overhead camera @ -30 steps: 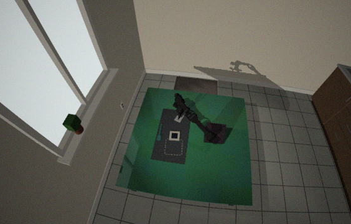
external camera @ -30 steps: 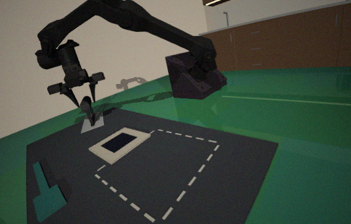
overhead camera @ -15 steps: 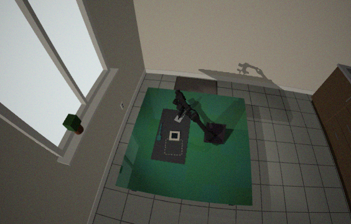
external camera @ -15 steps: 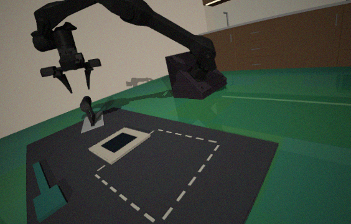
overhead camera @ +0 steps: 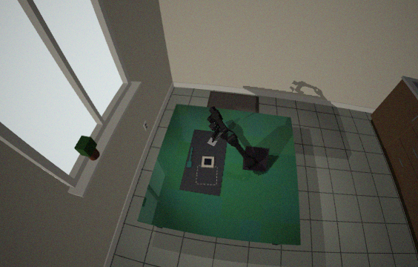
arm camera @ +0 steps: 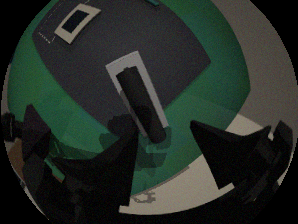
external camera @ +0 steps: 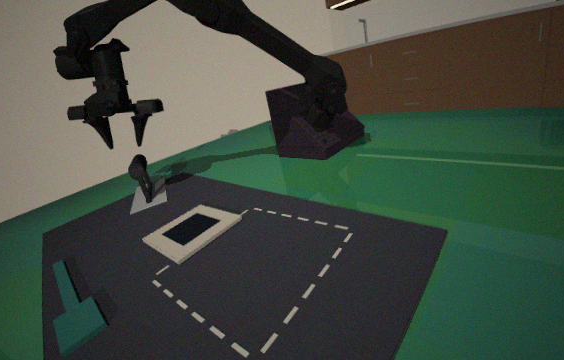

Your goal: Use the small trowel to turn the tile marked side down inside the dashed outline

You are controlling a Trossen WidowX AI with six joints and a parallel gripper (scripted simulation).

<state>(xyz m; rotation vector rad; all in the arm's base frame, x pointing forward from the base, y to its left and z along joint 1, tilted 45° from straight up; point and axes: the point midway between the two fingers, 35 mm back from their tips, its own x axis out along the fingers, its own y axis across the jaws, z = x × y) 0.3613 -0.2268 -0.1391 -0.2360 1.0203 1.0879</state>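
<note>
Now: the trowel 4 cm to the left of my gripper tip and 8 cm below it. The rest, counted from my gripper tip: dark mat: 4 cm ahead, 28 cm to the left, 14 cm below; teal piece: 17 cm ahead, 31 cm to the left, 11 cm below; tile: 1 cm ahead, 30 cm to the left, 11 cm below.
</note>
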